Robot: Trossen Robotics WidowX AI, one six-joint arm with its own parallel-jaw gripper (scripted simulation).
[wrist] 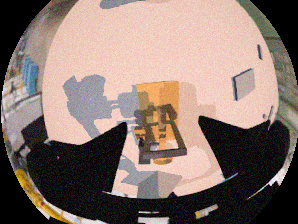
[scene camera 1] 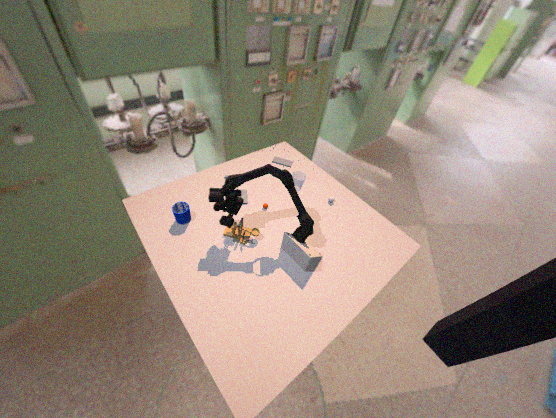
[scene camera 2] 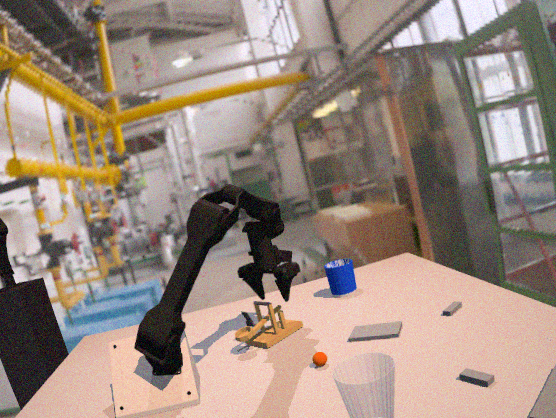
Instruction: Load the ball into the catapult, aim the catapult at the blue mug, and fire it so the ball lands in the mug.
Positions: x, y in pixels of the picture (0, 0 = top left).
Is the gripper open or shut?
Open.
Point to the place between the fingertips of the gripper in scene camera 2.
275, 300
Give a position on a wooden catapult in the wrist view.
158, 101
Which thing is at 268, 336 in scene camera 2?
A wooden catapult.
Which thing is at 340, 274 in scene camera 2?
A blue mug.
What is the gripper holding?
Nothing.
